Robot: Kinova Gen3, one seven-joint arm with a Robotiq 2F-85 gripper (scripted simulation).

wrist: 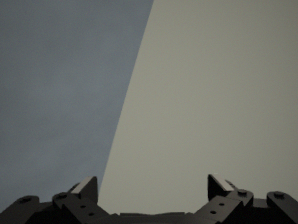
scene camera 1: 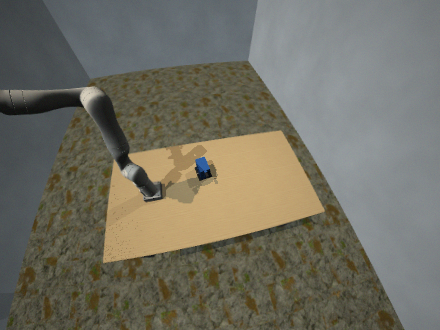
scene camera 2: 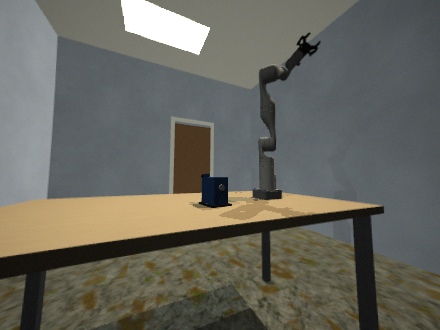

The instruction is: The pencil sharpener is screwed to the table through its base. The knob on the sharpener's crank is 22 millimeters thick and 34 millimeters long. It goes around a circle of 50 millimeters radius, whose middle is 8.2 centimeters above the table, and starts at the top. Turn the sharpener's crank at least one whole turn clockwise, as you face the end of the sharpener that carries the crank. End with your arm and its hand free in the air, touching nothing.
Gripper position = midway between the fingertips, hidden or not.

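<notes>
What I can see is my gripper (wrist: 152, 188), and there's a blue pencil sharpener (scene camera 2: 214, 189) as well.
</notes>
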